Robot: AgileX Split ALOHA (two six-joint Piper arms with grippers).
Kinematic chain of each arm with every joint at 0, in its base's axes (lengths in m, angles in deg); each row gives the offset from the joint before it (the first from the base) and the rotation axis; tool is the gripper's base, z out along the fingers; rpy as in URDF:
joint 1: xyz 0 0 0.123 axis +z
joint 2: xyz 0 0 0 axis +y
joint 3: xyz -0.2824 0 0.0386 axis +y
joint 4: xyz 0.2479 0 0.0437 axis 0.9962 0 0.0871
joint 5: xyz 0 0 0 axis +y
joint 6: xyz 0.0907 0 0.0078 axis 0.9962 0 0.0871
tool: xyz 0 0 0 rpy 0 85 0
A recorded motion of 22 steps. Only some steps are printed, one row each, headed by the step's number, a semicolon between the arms.
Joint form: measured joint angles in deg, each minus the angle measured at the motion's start. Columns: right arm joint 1, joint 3, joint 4, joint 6, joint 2, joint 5; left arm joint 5, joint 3, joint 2, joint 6, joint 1, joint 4.
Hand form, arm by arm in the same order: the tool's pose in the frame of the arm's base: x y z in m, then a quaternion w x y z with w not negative. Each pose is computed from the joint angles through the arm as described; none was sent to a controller.
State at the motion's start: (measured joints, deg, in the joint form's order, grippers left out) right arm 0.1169 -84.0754 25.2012 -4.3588 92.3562 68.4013; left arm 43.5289 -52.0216 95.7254 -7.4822 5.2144 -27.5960
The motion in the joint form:
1: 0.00 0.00 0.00 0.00 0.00 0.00; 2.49 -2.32 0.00 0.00 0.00 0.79
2: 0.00 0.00 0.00 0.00 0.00 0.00; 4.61 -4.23 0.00 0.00 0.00 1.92
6: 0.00 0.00 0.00 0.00 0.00 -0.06; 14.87 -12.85 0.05 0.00 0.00 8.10
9: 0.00 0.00 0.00 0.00 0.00 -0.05; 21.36 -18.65 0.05 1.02 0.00 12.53
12: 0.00 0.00 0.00 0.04 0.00 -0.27; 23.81 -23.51 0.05 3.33 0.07 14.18
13: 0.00 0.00 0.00 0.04 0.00 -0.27; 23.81 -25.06 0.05 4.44 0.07 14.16
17: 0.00 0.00 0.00 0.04 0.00 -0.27; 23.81 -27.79 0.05 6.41 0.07 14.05
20: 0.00 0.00 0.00 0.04 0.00 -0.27; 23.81 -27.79 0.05 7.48 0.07 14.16
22: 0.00 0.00 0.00 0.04 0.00 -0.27; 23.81 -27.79 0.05 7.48 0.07 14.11
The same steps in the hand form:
1: 0.3307 0.0367 0.3327 0.16312 0.00935 0.96457 0.20714; 0.2990 -0.0024 0.1845 0.06093 -0.25598 0.94814 -0.17832
2: 0.3307 0.0367 0.3327 0.16312 0.00935 0.96457 0.20714; 0.3025 -0.0019 0.1915 0.05934 -0.24406 0.95183 -0.17589
6: 0.3307 0.0367 0.3327 0.16362 0.00946 0.96450 0.20709; 0.3139 0.0026 0.2237 0.04603 -0.18980 0.96930 -0.14937
9: 0.3307 0.0367 0.3327 0.16354 0.00944 0.96451 0.20710; 0.3193 0.0076 0.2464 0.04199 -0.15089 0.98016 -0.12148
12: 0.3311 0.0367 0.3328 0.16531 0.01020 0.96422 0.20700; 0.3272 0.0107 0.2672 0.06533 -0.11934 0.98460 -0.10983
13: 0.3311 0.0367 0.3328 0.16531 0.01020 0.96422 0.20700; 0.3306 0.0110 0.2743 0.07980 -0.10828 0.98483 -0.10960
17: 0.3311 0.0367 0.3328 0.16531 0.01020 0.96422 0.20700; 0.3363 0.0113 0.2870 0.10527 -0.08884 0.98444 -0.10910
20: 0.3311 0.0367 0.3328 0.16531 0.01020 0.96422 0.20700; 0.3363 0.0115 0.2870 0.10625 -0.07937 0.98535 -0.10720
22: 0.3311 0.0367 0.3328 0.16531 0.01020 0.96422 0.20700; 0.3363 0.0114 0.2870 0.10627 -0.07949 0.98530 -0.10761

